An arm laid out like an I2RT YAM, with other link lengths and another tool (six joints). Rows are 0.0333 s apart.
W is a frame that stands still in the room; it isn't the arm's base.
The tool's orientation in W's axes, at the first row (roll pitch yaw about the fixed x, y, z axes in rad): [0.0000 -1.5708 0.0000]
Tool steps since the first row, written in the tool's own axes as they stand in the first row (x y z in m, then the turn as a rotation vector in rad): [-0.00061 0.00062 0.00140 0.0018 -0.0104 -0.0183]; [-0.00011 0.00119 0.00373 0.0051 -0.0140 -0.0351]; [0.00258 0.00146 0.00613 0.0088 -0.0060 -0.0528]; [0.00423 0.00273 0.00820 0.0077 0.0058 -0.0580]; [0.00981 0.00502 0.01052 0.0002 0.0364 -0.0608]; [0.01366 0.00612 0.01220 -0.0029 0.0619 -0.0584]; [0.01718 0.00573 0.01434 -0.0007 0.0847 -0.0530]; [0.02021 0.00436 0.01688 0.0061 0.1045 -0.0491]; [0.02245 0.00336 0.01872 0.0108 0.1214 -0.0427]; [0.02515 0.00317 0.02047 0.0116 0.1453 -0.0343]
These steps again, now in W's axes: [-0.00140 0.00062 -0.00061 0.0183 -0.0104 0.0018]; [-0.00373 0.00119 -0.00011 0.0351 -0.0140 0.0051]; [-0.00613 0.00146 0.00258 0.0528 -0.0060 0.0088]; [-0.00820 0.00273 0.00423 0.0580 0.0058 0.0077]; [-0.01052 0.00502 0.00981 0.0608 0.0364 0.0002]; [-0.01220 0.00612 0.01366 0.0584 0.0619 -0.0029]; [-0.01434 0.00573 0.01718 0.0530 0.0847 -0.0007]; [-0.01688 0.00436 0.02021 0.0491 0.1045 0.0061]; [-0.01872 0.00336 0.02245 0.0427 0.1214 0.0108]; [-0.02047 0.00317 0.02515 0.0343 0.1453 0.0116]
